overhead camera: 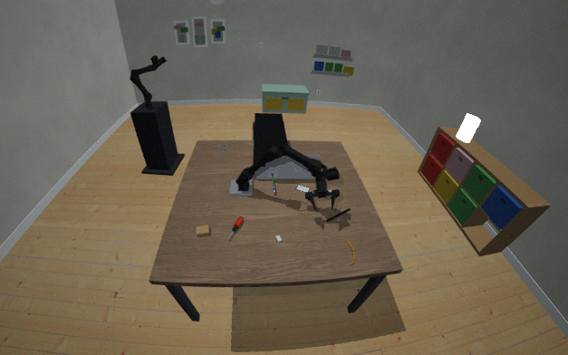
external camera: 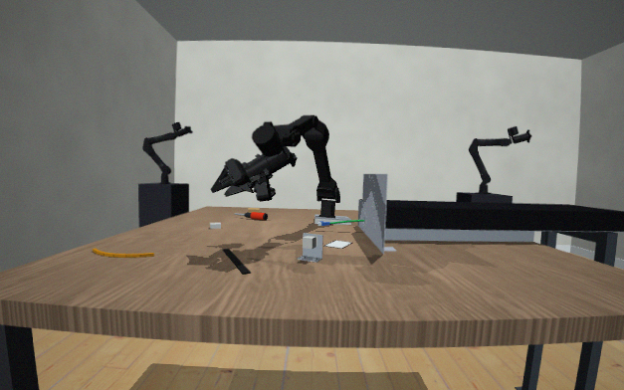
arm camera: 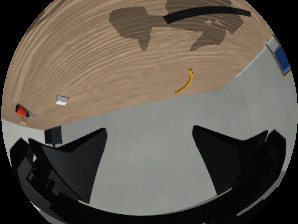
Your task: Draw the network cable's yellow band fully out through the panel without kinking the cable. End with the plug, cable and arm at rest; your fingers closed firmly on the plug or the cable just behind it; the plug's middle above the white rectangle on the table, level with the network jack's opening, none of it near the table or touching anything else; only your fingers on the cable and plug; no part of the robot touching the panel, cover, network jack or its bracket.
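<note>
My hand is 270 mm past the blue plug, 230 mm to the right of it and 130 mm above it. From my hand the other things lie so: black strip 160 mm below, 130 mm ahead, 60 mm to the left; curved yellow piece 210 mm to the right, 160 mm ahead, 150 mm below; network jack 220 mm to the left, 120 mm below, 90 mm ahead.
</note>
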